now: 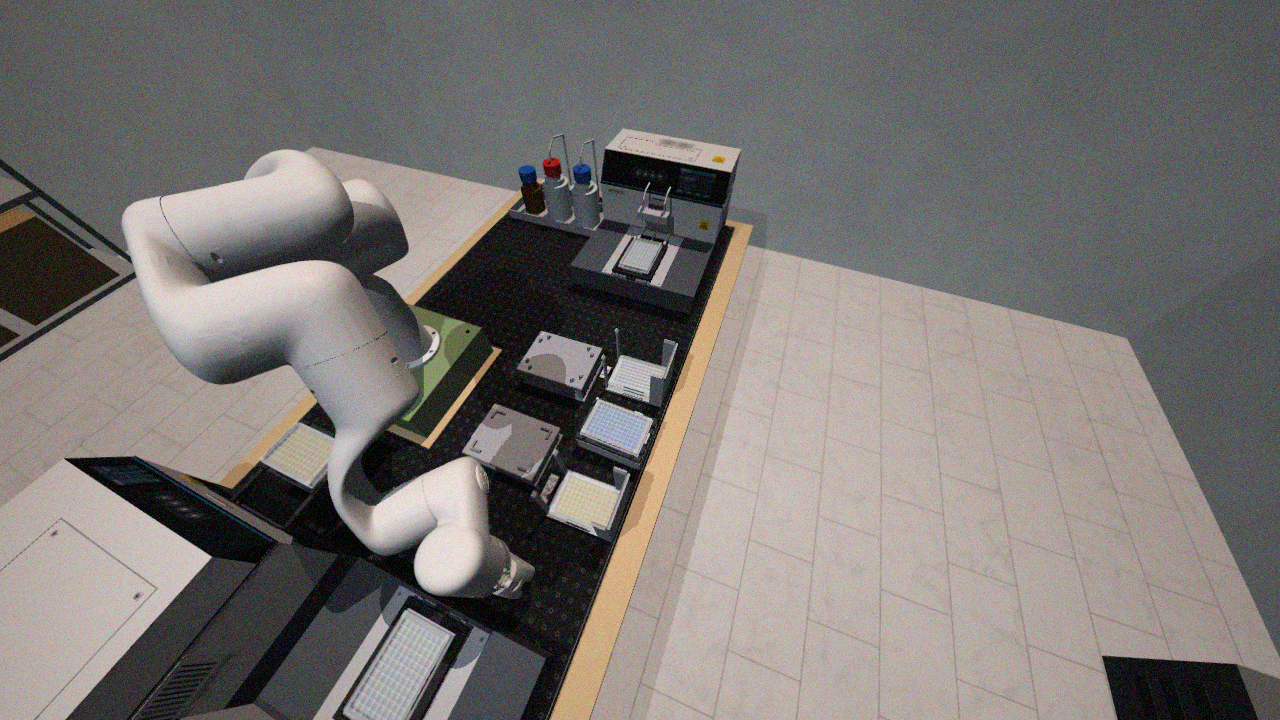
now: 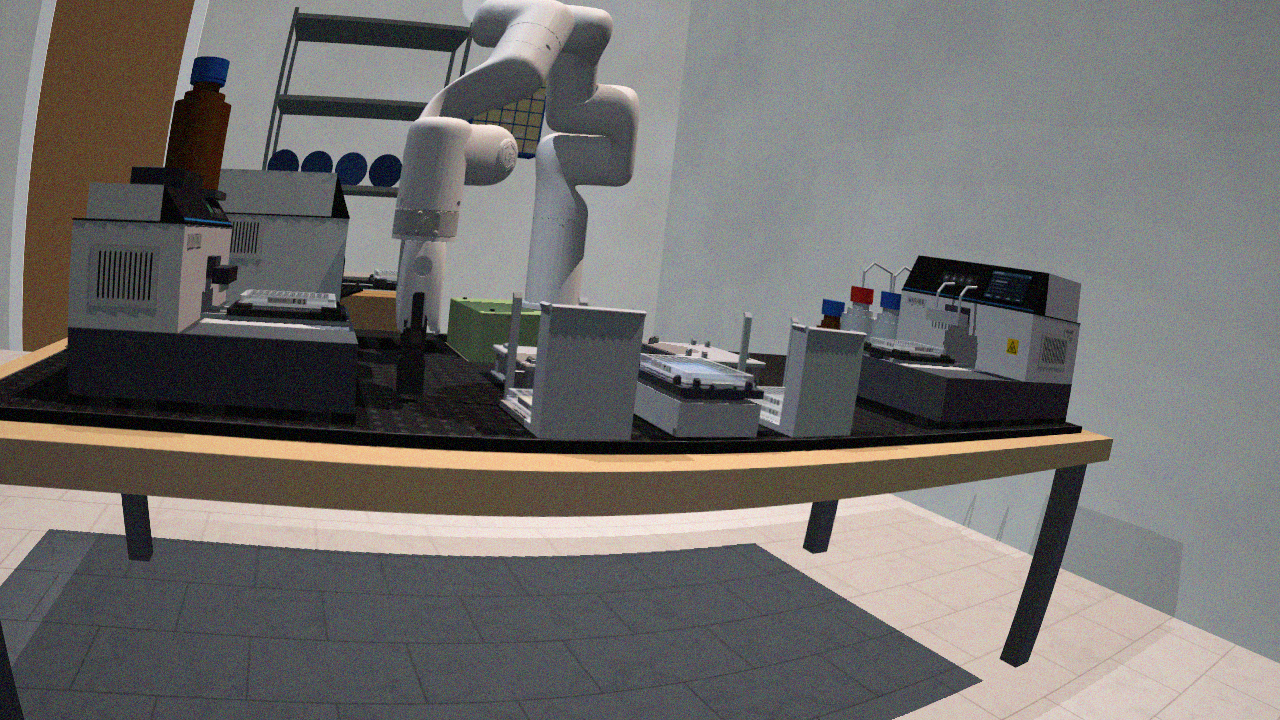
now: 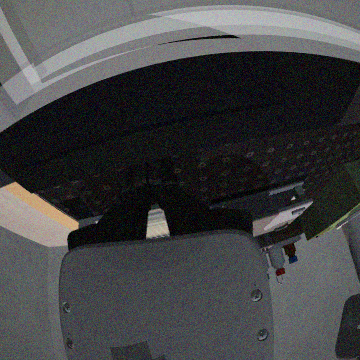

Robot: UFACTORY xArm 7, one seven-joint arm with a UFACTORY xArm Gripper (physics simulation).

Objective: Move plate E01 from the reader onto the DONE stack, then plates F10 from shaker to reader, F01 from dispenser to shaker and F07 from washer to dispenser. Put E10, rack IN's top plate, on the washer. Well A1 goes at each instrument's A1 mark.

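Places are measured from the arm's base along level axes (x ahead, y left, z up), in millimetres.
Where they show: gripper, fingertip midpoint: (image 2: 409, 392); arm's base at its link origin: (image 1: 413, 348) (image 3: 352, 214).
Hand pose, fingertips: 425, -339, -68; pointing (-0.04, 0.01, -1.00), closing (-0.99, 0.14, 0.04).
Observation:
Things, the pixels of their centre, and the offset from my fingertips, as dx, dy, dz. "pt": a spot on its surface instead.
- dispenser at the middle of its body: (image 2: 240, 208) -71, -234, +196
- yellowish plate at the middle of its body: (image 2: 399, 276) (image 1: 304, 453) -428, +55, +105
- likely reader at the middle of its body: (image 2: 239, 256) (image 1: 113, 644) -449, -251, +126
- blue plate at the middle of its body: (image 2: 694, 370) (image 1: 616, 426) +90, +304, +53
- far washer at the middle of its body: (image 2: 954, 331) (image 1: 656, 217) -5, +924, +126
- rack at a spot on its surface: (image 2: 590, 371) pt +150, +149, +58
- yellow plate at the middle of its body: (image 3: 134, 231) (image 1: 587, 502) +81, +154, +6
- tall amber bottle at a spot on its surface: (image 2: 198, 138) pt -143, -316, +287
My gripper (image 2: 410, 376) (image 3: 149, 146) is shut and empty, pointing down low over the black deck beside the near instrument, likely the dispenser (image 2: 134, 268). A pale plate (image 1: 401, 665) (image 2: 286, 300) lies on that instrument. A yellowish plate (image 1: 301, 454) sits on the tray of the likely reader (image 1: 71, 582). A blue plate (image 1: 616, 428) (image 2: 698, 369) rests on the low block, likely the shaker. A pale plate (image 1: 641, 256) (image 2: 904, 347) is on the far washer (image 1: 671, 147) (image 2: 1038, 291). One rack (image 2: 590, 371) holds a yellow plate (image 1: 587, 501); the other rack (image 2: 827, 380) shows a white surface. Labels are unreadable.
Two grey blocks (image 1: 560, 362) (image 1: 512, 443) stand between the racks and the green base (image 1: 460, 335) (image 2: 492, 331). Capped bottles (image 1: 556, 197) (image 2: 859, 313) stand beside the washer. A tall amber bottle (image 2: 198, 138) rises at the dispenser. A wooden edge (image 1: 662, 465) borders the deck.

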